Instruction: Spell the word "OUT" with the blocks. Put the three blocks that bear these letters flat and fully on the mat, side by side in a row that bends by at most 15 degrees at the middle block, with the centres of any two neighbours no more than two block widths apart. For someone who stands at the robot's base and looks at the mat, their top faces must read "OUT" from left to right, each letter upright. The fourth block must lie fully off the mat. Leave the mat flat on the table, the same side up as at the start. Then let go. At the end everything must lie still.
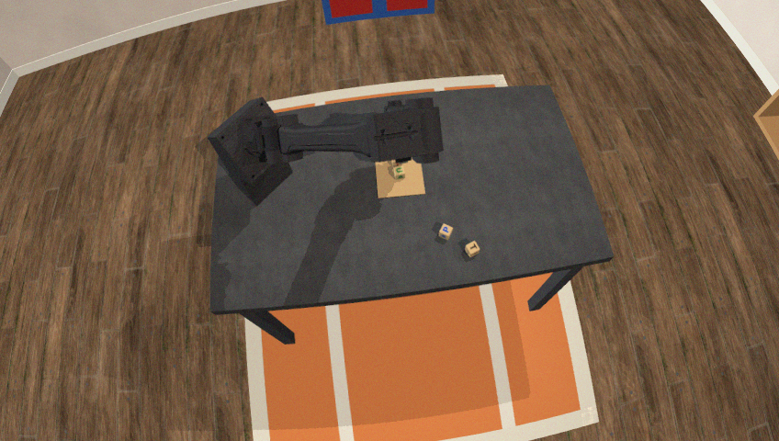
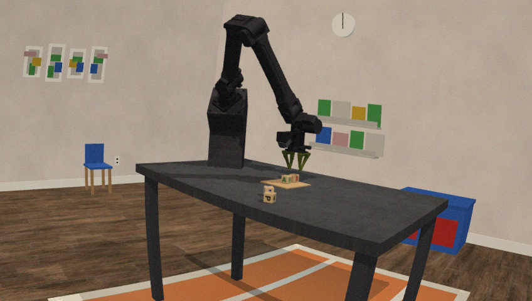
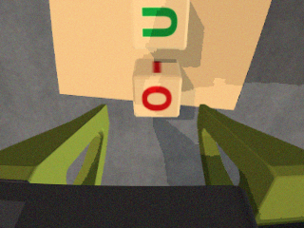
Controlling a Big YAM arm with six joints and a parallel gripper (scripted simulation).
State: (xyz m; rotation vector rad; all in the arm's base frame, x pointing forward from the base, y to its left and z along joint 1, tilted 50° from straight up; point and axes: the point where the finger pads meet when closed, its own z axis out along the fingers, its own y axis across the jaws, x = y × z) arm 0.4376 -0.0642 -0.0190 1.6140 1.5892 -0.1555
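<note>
My gripper is now 4 cm above the O block. Also, from my hand: green-lettered block 4 cm to the right, 4 cm below, 1 cm behind; P block 27 cm to the right, 5 cm below, 3 cm ahead; tan mat 6 cm below, 4 cm to the right, 1 cm behind.
</note>
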